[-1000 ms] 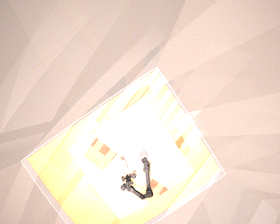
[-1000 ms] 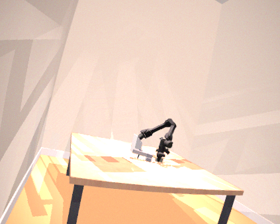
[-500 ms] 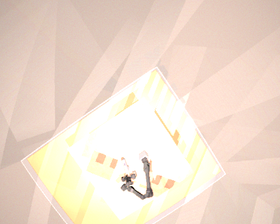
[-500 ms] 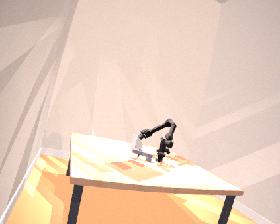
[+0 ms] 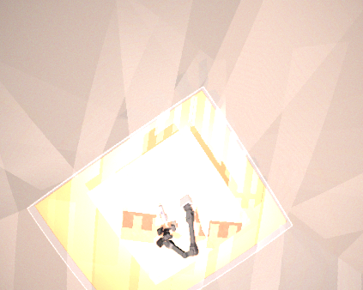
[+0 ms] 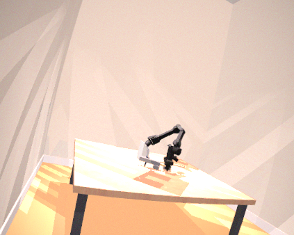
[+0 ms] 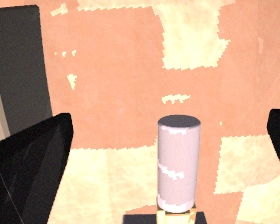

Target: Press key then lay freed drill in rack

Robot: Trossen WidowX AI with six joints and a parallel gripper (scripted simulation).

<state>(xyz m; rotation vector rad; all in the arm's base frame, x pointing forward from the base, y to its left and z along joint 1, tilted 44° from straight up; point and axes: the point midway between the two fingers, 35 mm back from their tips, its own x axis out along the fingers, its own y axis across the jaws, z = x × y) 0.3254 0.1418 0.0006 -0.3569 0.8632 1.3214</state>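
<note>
The drill is 50 mm to the right of my gripper tip, 30 mm above it and 20 mm behind it.
</note>
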